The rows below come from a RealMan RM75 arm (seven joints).
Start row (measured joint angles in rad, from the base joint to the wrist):
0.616 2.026 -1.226 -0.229 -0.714 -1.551 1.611
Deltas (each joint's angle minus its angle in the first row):
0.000 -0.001 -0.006 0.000 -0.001 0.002 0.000
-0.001 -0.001 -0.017 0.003 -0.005 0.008 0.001
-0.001 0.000 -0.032 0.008 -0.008 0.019 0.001
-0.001 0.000 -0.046 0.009 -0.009 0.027 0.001
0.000 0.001 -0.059 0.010 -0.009 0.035 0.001
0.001 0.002 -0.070 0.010 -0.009 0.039 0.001
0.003 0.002 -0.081 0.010 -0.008 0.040 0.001
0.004 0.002 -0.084 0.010 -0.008 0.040 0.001
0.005 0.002 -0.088 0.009 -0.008 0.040 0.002
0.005 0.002 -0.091 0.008 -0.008 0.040 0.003
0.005 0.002 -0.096 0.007 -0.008 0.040 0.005
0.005 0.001 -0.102 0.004 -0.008 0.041 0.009
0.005 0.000 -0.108 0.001 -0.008 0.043 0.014
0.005 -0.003 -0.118 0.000 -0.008 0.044 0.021
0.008 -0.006 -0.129 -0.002 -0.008 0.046 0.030
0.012 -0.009 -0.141 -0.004 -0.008 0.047 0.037
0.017 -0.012 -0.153 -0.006 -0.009 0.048 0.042
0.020 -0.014 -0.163 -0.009 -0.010 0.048 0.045
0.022 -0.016 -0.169 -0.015 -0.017 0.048 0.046
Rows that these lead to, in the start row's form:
0.616 2.025 -1.232 -0.229 -0.715 -1.549 1.611
0.615 2.025 -1.243 -0.226 -0.719 -1.543 1.612
0.615 2.026 -1.258 -0.221 -0.722 -1.532 1.612
0.615 2.026 -1.272 -0.220 -0.723 -1.524 1.612
0.616 2.027 -1.285 -0.219 -0.723 -1.516 1.612
0.617 2.028 -1.296 -0.219 -0.723 -1.512 1.612
0.619 2.028 -1.307 -0.219 -0.722 -1.511 1.612
0.620 2.028 -1.310 -0.219 -0.722 -1.511 1.612
0.621 2.028 -1.314 -0.220 -0.722 -1.511 1.613
0.621 2.028 -1.317 -0.221 -0.722 -1.511 1.614
0.621 2.028 -1.322 -0.222 -0.722 -1.511 1.616
0.621 2.027 -1.328 -0.225 -0.722 -1.510 1.620
0.621 2.026 -1.334 -0.228 -0.722 -1.508 1.625
0.621 2.023 -1.344 -0.229 -0.722 -1.507 1.632
0.624 2.020 -1.355 -0.231 -0.722 -1.505 1.641
0.628 2.017 -1.367 -0.233 -0.722 -1.504 1.648
0.633 2.014 -1.379 -0.235 -0.723 -1.503 1.653
0.636 2.012 -1.389 -0.238 -0.724 -1.503 1.656
0.638 2.010 -1.395 -0.244 -0.731 -1.503 1.657

